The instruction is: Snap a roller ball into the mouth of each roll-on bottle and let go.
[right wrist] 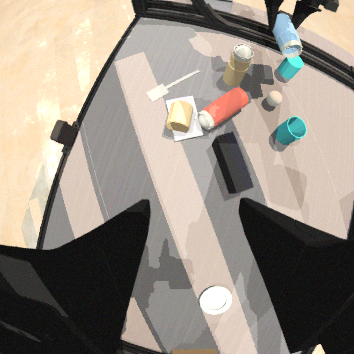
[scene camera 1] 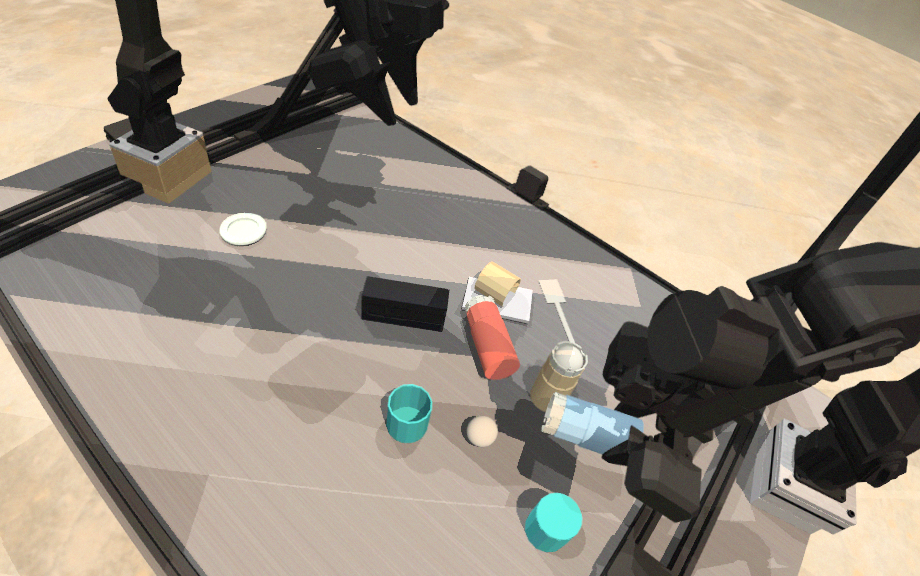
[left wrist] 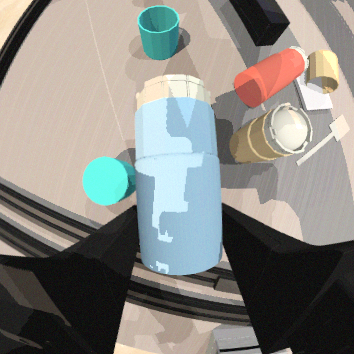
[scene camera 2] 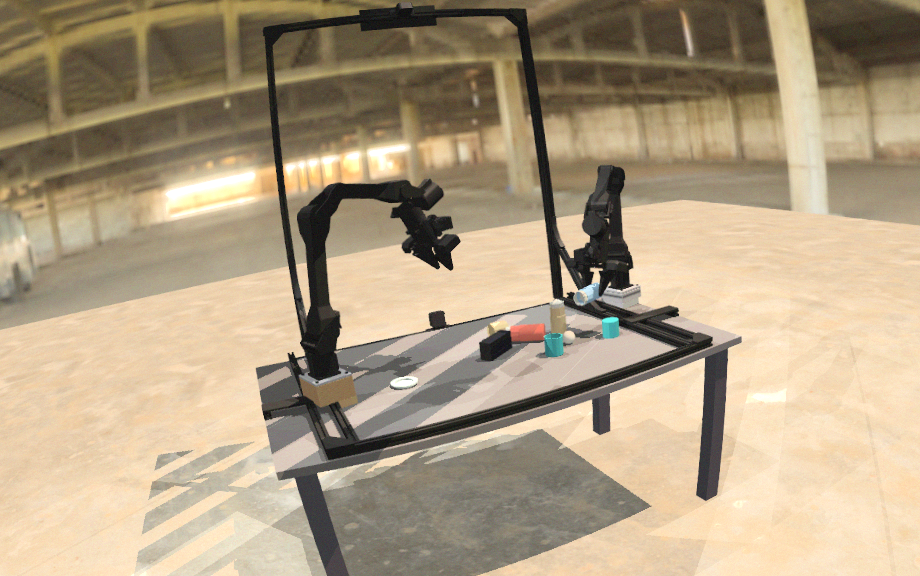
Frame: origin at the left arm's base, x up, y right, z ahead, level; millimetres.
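Seen in the pictures: left gripper, fingertip midpoint: point(right wrist: 280, 31) point(scene camera 1: 609, 438) point(left wrist: 178, 210) point(scene camera 2: 593, 295); right gripper, fingertip midpoint: point(right wrist: 194, 205) point(scene camera 1: 403, 114) point(scene camera 2: 445, 269); left arm's base, origin of the base link: point(scene camera 1: 819, 468) point(scene camera 2: 620, 286); right arm's base, origin of the base link: point(scene camera 1: 156, 137) point(scene camera 2: 324, 374).
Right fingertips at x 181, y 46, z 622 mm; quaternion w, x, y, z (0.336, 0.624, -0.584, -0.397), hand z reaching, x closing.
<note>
Pixels of each thing's top centre, then the offset from my right fingertips to it.
- blue bottle, middle of its top: point(left wrist: 178, 172) point(scene camera 1: 599, 415) point(right wrist: 291, 26) point(scene camera 2: 588, 286) dx -101, dy -179, dz -340 mm
- tan bottle, middle of its top: point(left wrist: 292, 127) point(scene camera 1: 570, 356) point(right wrist: 243, 50) point(scene camera 2: 556, 302) dx -148, dy -91, dz -293 mm
- pale ball, middle of its top: point(left wrist: 299, 124) point(scene camera 1: 572, 352) point(right wrist: 244, 47) dx -140, dy -91, dz -293 mm
- red bottle, middle of its top: point(scene camera 1: 493, 325) point(left wrist: 283, 63) point(right wrist: 225, 102) point(scene camera 2: 524, 325) dx -193, dy -64, dz -193 mm
- loose ball, middle of its top: point(scene camera 1: 485, 424) point(right wrist: 277, 94) point(scene camera 2: 568, 331) dx -203, dy -189, dz -243 mm
- teal cup, middle of its top: point(scene camera 1: 410, 403) point(left wrist: 157, 17) point(right wrist: 296, 126) point(scene camera 2: 553, 336) dx -189, dy -219, dz -163 mm
- teal cylinder, middle of its top: point(left wrist: 104, 180) point(scene camera 1: 559, 515) point(scene camera 2: 610, 319) point(right wrist: 294, 59) dx -193, dy -247, dz -354 mm
- black box, middle of its top: point(scene camera 1: 406, 291) point(right wrist: 234, 160) point(scene camera 2: 495, 336) dx -189, dy -84, dz -74 mm
- tan cylinder, middle of its top: point(scene camera 1: 501, 272) point(left wrist: 333, 63) point(right wrist: 179, 110) point(scene camera 2: 497, 322) dx -191, dy +24, dz -162 mm
- white slab, middle of its top: point(scene camera 1: 498, 297) point(left wrist: 311, 79) point(right wrist: 183, 116) dx -229, dy +16, dz -171 mm
- spatula, middle of its top: point(scene camera 1: 562, 315) point(left wrist: 324, 140) point(right wrist: 174, 82) dx -237, dy +46, dz -262 mm
- white dish, middle of its top: point(scene camera 1: 243, 227) point(right wrist: 215, 300) point(scene camera 2: 404, 381) dx -230, dy -86, dz +211 mm
My left gripper point(scene camera 1: 628, 436) point(left wrist: 178, 210) is shut on the blue bottle point(scene camera 1: 590, 421) point(scene camera 2: 585, 294) point(left wrist: 179, 150) point(right wrist: 287, 34), holding it tilted above the table; no ball shows in its mouth. The tan bottle point(scene camera 1: 556, 383) point(scene camera 2: 557, 318) point(left wrist: 255, 140) stands upright beside it, with a pale ball point(scene camera 1: 568, 356) point(left wrist: 289, 129) point(right wrist: 243, 52) in its mouth. The red bottle point(scene camera 1: 492, 339) point(left wrist: 267, 77) point(right wrist: 225, 107) lies on its side with a pale, rounded mouth end. A loose ball point(scene camera 1: 482, 431) point(scene camera 2: 568, 337) point(right wrist: 274, 98) lies on the table. My right gripper point(scene camera 1: 402, 111) point(scene camera 2: 443, 266) point(right wrist: 194, 205) is open, high above the table.
A teal cup point(scene camera 1: 408, 417) and a teal cylinder point(scene camera 1: 553, 522) stand near the loose ball. A black box point(scene camera 1: 405, 303) lies left of the red bottle. A tan cylinder point(scene camera 1: 499, 281) lies on a white slab point(scene camera 1: 519, 306); a spatula point(scene camera 1: 552, 291) and a white dish point(scene camera 1: 243, 229) lie farther out.
</note>
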